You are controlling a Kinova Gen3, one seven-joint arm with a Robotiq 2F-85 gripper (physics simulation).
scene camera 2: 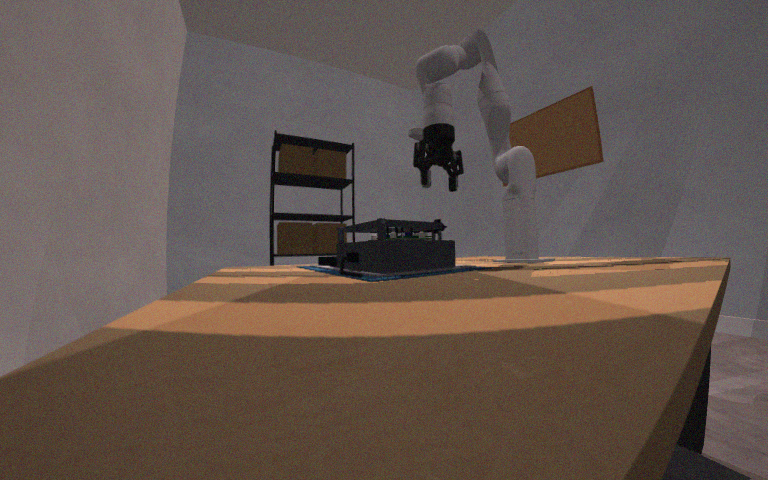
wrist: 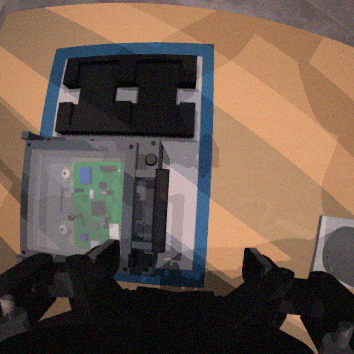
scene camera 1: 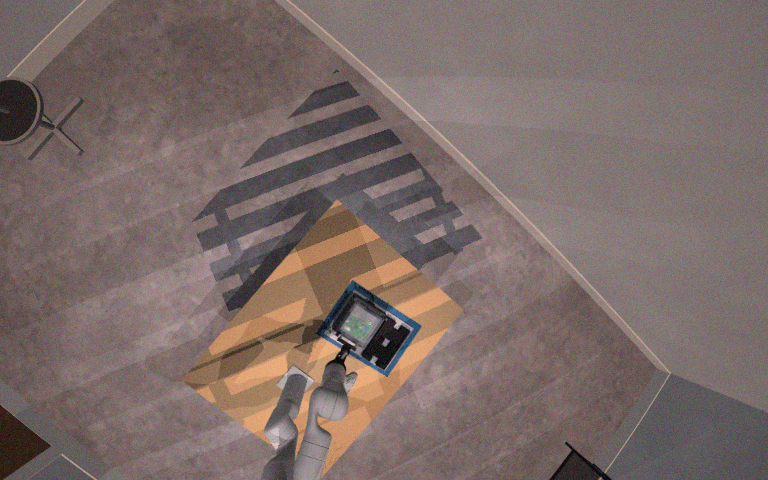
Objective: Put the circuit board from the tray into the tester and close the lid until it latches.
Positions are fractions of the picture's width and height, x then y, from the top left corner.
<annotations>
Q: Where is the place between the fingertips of my gripper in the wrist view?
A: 0.51,0.73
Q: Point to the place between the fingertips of my gripper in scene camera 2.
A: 0.57,0.39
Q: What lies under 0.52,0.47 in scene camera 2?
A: A tester lid.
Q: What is my gripper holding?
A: Nothing.
</annotations>
